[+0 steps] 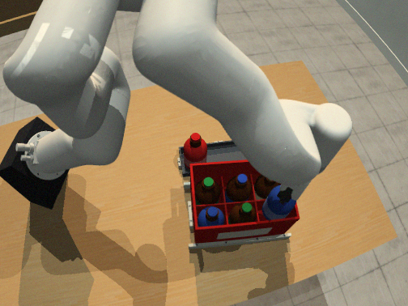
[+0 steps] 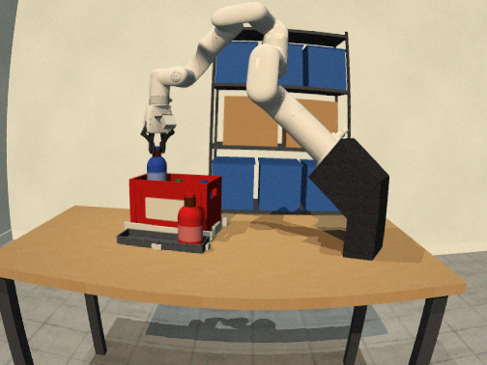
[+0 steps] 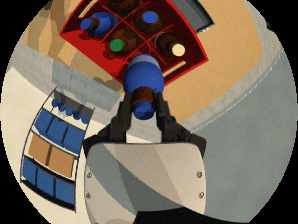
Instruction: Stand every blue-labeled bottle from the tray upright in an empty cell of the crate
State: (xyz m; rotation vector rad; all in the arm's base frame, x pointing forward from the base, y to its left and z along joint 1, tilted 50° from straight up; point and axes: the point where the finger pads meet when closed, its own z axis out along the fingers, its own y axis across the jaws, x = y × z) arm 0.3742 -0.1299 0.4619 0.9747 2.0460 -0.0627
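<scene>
Right now the red crate is 60 mm behind my hand, 70 mm to the left of it and 190 mm below it. From my hand the other things lie so: red-labeled bottle 100 mm behind, 290 mm to the left, 190 mm below; dark tray 10 mm behind, 260 mm to the left, 260 mm below.
</scene>
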